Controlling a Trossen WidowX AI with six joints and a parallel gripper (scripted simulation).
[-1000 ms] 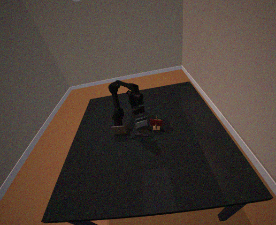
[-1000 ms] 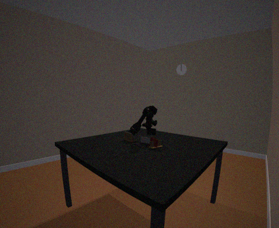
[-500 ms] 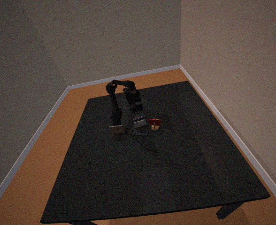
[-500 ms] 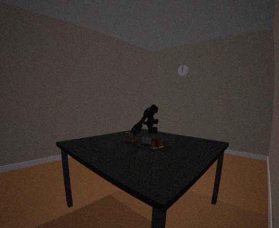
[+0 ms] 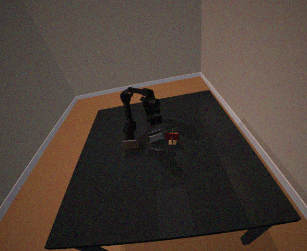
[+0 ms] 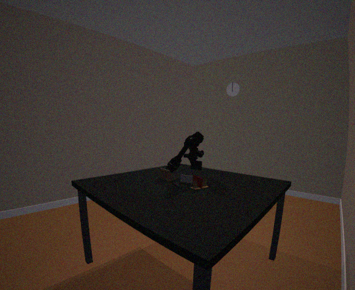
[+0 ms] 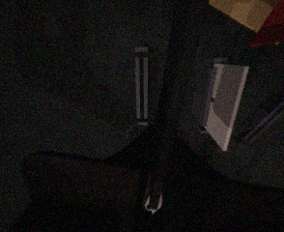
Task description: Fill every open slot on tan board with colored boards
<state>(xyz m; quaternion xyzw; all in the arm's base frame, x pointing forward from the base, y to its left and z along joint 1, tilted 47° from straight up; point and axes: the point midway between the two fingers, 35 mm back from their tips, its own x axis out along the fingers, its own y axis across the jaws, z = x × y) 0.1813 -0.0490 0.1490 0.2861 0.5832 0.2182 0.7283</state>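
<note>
My gripper tip is now 13 cm short of the tan board, 10 cm to the left of it and 10 cm above it. From my gripper tip the other things lie so: red board: 13 cm to the right, 12 cm ahead, 8 cm below.
</note>
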